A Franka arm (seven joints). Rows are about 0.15 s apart.
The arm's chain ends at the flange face. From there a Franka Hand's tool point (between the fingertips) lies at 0.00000 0.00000 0.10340 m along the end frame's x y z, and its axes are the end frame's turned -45 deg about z.
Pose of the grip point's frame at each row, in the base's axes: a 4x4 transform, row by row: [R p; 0 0 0 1], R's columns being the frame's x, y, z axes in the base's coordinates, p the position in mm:
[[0.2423, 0.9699, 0.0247, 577.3], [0.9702, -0.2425, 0.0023, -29.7], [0.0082, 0.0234, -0.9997, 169.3], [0, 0, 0, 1]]
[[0.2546, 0.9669, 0.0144, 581.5], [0.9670, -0.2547, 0.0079, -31.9], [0.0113, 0.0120, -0.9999, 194.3], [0, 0, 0, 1]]
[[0.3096, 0.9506, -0.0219, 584.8], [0.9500, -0.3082, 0.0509, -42.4], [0.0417, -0.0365, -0.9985, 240.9], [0, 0, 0, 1]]
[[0.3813, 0.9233, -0.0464, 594.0], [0.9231, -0.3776, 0.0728, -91.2], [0.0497, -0.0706, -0.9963, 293.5], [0, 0, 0, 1]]
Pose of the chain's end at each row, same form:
[[0.8572, 0.5145, 0.0247, 574.7], [0.5146, -0.8575, 0.0023, -29.9], [0.0223, 0.0107, -0.9997, 272.7], [0, 0, 0, 1]]
[[0.8637, 0.5037, 0.0144, 580.0], [0.5037, -0.8639, 0.0079, -32.7], [0.0165, 0.0005, -0.9999, 297.7], [0, 0, 0, 1]]
[[0.8911, 0.4533, -0.0219, 587.1], [0.4538, -0.8897, 0.0509, -47.7], [0.0037, -0.0553, -0.9985, 344.1], [0, 0, 0, 1]]
[[0.9225, 0.3833, -0.0464, 598.8], [0.3857, -0.9197, 0.0728, -98.7], [-0.0148, -0.0851, -0.9963, 396.5], [0, 0, 0, 1]]

